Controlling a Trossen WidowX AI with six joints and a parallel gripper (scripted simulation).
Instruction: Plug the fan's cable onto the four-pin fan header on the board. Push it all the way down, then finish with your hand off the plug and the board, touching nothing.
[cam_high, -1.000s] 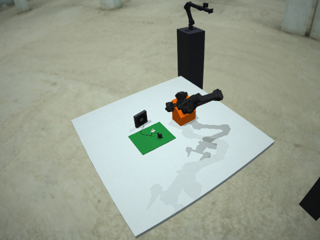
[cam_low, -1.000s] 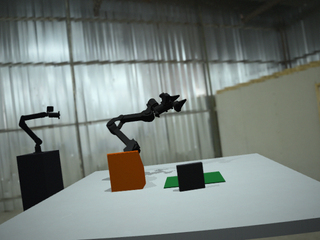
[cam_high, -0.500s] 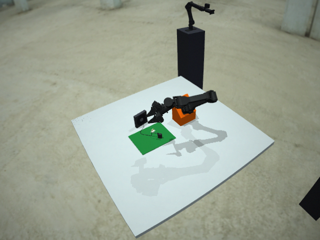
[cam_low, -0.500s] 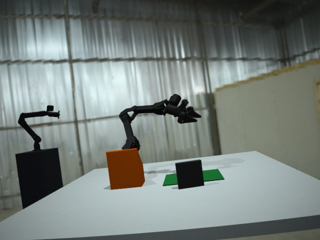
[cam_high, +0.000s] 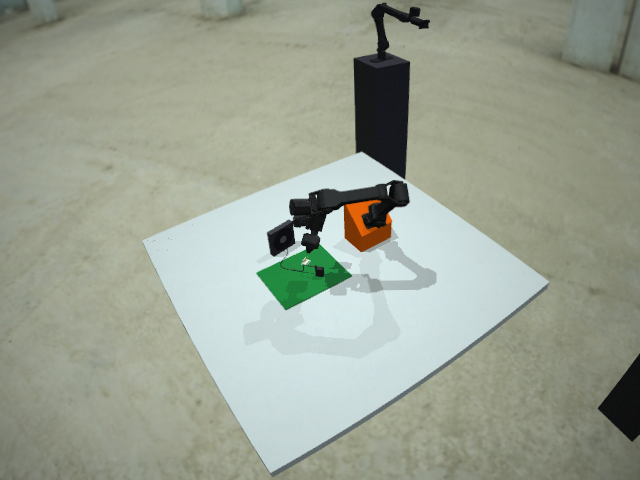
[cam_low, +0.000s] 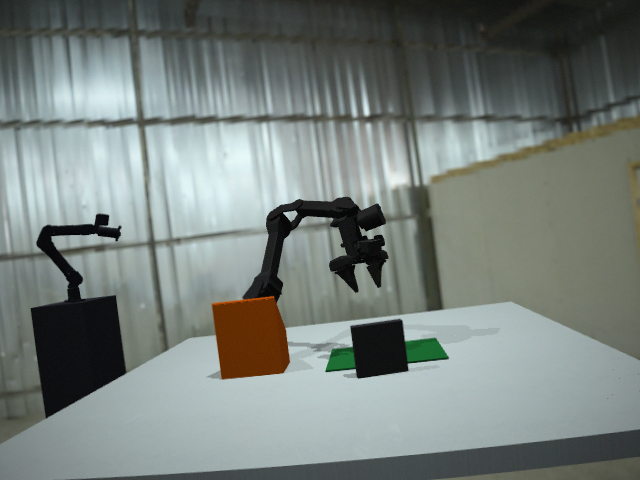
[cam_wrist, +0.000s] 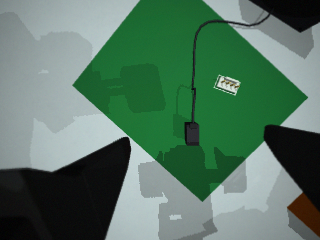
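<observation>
The black plug is 150 mm below my gripper tip and 30 mm behind it. The rest, counted from my gripper tip: black square fan 210 mm to the right, 120 mm below, 20 mm ahead; green board 190 mm below, 40 mm to the right, 30 mm ahead; pale four-pin header 170 mm below, 90 mm to the right, 10 mm behind.
</observation>
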